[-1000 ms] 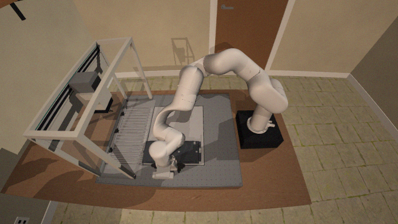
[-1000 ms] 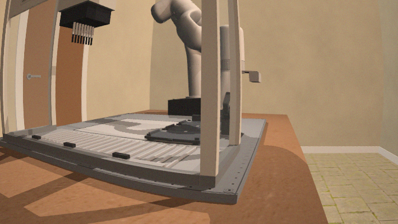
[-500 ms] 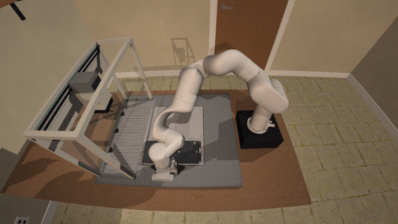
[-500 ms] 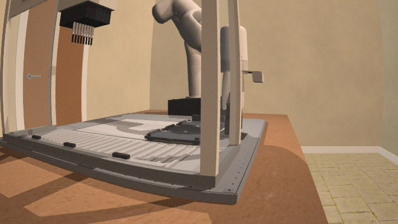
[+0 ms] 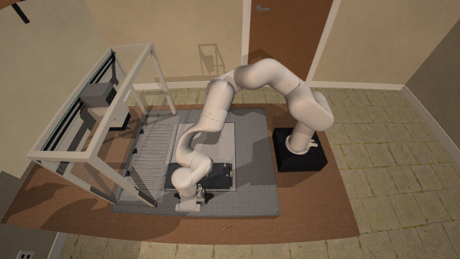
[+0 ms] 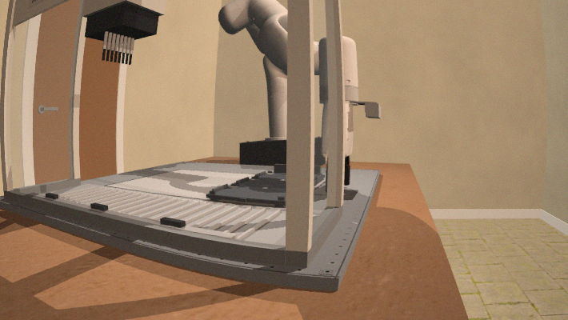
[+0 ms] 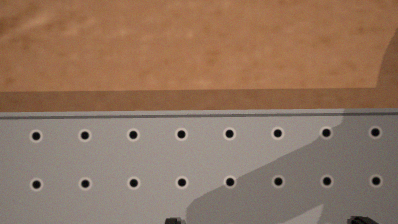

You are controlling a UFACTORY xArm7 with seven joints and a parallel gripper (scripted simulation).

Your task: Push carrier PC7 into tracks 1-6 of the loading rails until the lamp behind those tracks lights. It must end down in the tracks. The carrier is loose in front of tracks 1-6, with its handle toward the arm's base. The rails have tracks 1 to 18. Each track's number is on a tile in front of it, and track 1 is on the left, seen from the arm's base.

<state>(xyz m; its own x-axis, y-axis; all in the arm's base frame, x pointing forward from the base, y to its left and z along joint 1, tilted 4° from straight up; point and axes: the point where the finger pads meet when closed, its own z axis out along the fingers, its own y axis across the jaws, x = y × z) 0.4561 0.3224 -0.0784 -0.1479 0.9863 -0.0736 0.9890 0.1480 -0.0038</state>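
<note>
My gripper is now 12 cm to the left of the carrier PC7 and 2 cm short of it.
</note>
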